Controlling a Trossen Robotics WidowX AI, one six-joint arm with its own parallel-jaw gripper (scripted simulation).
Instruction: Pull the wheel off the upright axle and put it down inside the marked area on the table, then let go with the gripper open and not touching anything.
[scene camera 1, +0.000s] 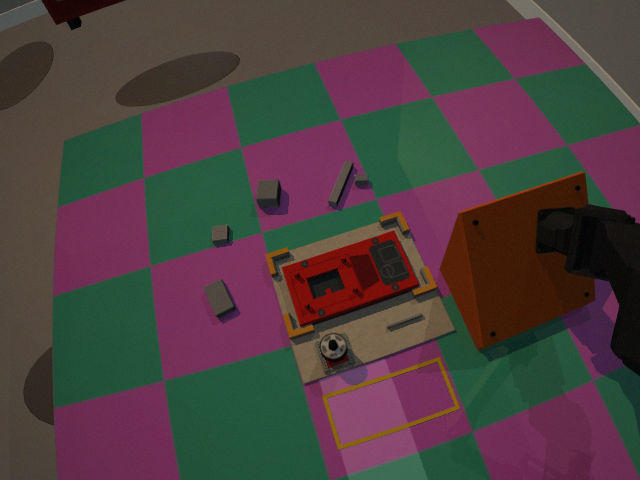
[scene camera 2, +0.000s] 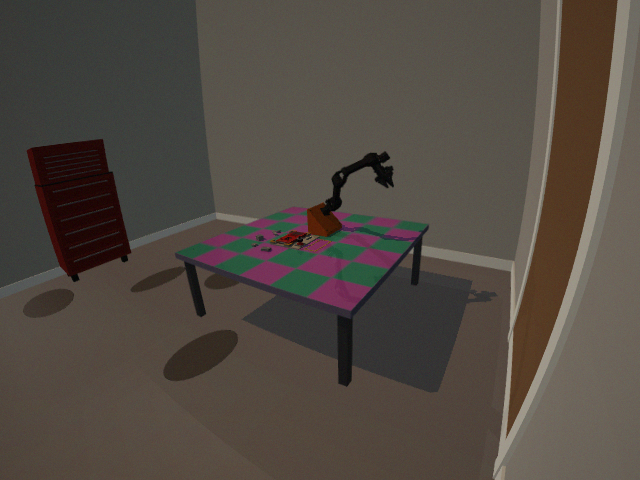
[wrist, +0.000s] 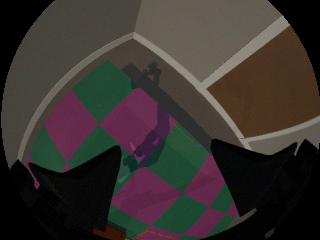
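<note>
Gripper (wrist: 167, 148) open; my gripper holds nothing. A red plate (scene camera 1: 353, 277) is visible; in the wrist view the plate is out of frame.
</note>
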